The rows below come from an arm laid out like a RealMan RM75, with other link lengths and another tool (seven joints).
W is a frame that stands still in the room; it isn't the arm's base.
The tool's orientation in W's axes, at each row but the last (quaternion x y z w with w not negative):
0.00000, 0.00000, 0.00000, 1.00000
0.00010, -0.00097, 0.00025, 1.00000
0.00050, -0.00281, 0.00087, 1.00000
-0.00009, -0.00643, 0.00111, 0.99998
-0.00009, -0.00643, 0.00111, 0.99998
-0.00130, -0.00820, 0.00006, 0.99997
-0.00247, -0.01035, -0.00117, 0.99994
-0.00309, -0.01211, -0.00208, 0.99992
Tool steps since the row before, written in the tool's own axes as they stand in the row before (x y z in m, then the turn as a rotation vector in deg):
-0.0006, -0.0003, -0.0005, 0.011, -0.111, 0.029
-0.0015, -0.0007, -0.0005, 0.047, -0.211, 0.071
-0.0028, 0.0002, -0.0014, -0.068, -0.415, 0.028
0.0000, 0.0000, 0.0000, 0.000, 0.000, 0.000
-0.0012, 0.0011, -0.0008, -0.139, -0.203, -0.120
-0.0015, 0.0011, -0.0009, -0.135, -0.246, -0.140
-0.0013, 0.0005, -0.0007, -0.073, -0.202, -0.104
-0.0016, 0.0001, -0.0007, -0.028, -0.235, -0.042
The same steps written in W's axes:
-0.0006, -0.0003, -0.0005, 0.011, -0.111, 0.029
-0.0015, -0.0007, -0.0005, 0.047, -0.211, 0.071
-0.0028, 0.0002, -0.0014, -0.067, -0.415, 0.027
0.0000, 0.0000, 0.0000, 0.000, 0.000, 0.000
-0.0012, 0.0011, -0.0008, -0.137, -0.203, -0.122
-0.0015, 0.0011, -0.0009, -0.133, -0.246, -0.142
-0.0013, 0.0005, -0.0007, -0.071, -0.202, -0.104
-0.0016, 0.0001, -0.0007, -0.028, -0.235, -0.041

